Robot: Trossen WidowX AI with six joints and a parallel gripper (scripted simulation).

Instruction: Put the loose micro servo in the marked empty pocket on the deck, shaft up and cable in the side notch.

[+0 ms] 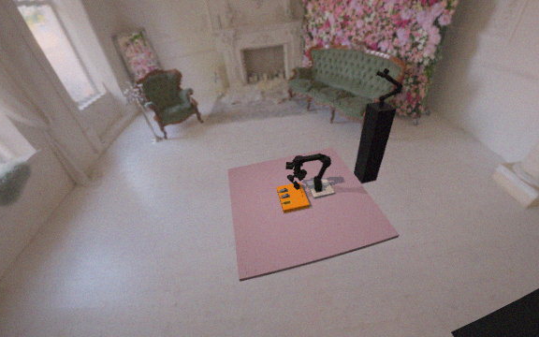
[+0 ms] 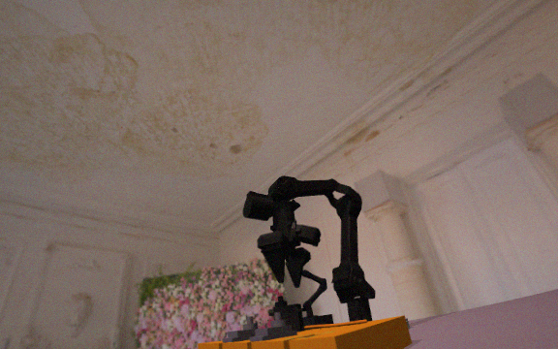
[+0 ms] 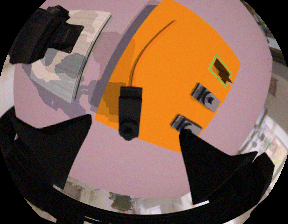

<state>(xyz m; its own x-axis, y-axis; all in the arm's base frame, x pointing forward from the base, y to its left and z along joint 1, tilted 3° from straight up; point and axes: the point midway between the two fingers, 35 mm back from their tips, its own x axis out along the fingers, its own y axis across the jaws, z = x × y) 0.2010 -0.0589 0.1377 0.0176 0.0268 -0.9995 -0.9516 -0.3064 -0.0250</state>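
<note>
My gripper tip is now 120 mm above the orange deck, 70 mm to the right of it and 20 mm short of it.
</note>
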